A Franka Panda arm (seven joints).
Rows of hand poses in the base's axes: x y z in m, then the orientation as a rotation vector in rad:
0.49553 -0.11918 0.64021 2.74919 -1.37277 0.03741
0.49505 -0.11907 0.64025 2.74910 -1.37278 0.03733
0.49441 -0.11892 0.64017 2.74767 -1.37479 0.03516
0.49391 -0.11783 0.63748 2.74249 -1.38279 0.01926
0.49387 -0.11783 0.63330 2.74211 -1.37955 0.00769
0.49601 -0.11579 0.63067 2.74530 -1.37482 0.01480
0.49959 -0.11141 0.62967 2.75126 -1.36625 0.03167
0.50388 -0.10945 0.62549 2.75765 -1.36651 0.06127
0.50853 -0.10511 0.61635 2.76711 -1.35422 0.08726
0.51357 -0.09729 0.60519 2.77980 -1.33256 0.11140
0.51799 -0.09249 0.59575 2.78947 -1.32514 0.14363
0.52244 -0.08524 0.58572 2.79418 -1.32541 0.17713
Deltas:
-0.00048 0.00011 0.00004 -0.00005 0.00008 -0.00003
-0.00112 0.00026 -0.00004 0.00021 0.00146 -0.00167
-0.00162 0.00135 -0.00273 0.00375 0.01101 -0.00820
-0.00166 0.00135 -0.00691 0.00547 0.01863 -0.00671
0.00048 0.00339 -0.00954 0.00409 0.01429 -0.00286
0.00406 0.00777 -0.01054 0.00068 0.00399 0.00425
0.00835 0.00973 -0.01472 -0.00226 -0.01590 0.00668
0.01300 0.01407 -0.02386 -0.00644 -0.03222 0.01716
0.01804 0.02189 -0.03502 -0.01089 -0.04682 0.03394
0.02246 0.02669 -0.04446 -0.01400 -0.06813 0.04175
0.02691 0.03394 -0.05449 -0.01816 -0.09000 0.04370

